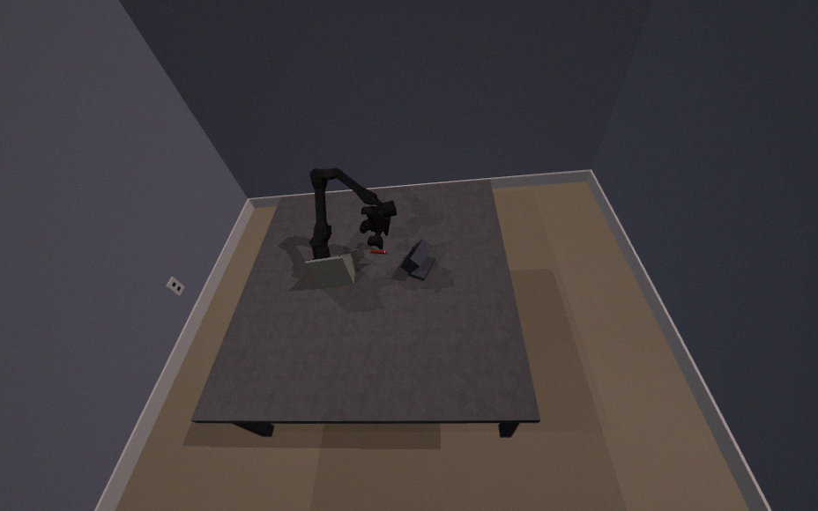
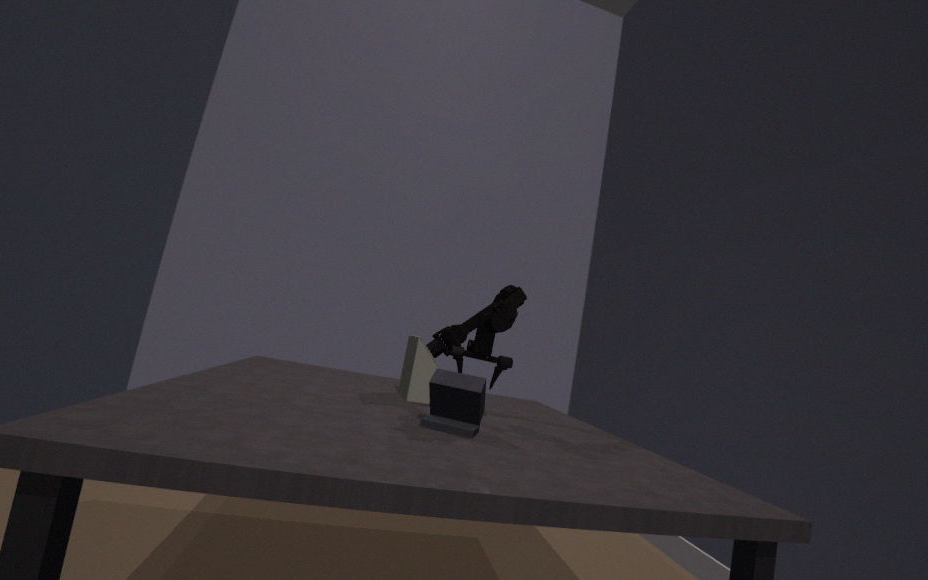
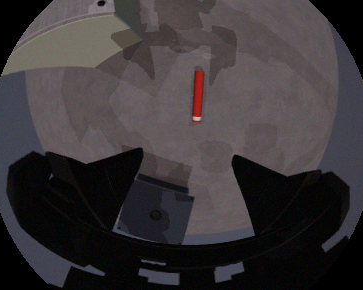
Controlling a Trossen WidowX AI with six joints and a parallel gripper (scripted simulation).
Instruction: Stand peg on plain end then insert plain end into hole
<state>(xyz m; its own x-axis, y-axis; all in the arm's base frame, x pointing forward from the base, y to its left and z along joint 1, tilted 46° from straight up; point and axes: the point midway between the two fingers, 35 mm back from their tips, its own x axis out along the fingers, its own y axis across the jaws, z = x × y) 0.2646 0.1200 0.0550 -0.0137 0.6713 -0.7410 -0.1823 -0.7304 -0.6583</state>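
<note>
The red peg lies 30 mm behind my gripper tip, 20 mm to the left of it and 90 mm below it. From my gripper tip the other things lie so: panel (150 mm ahead, 80 mm to the right, 20 mm below).
</note>
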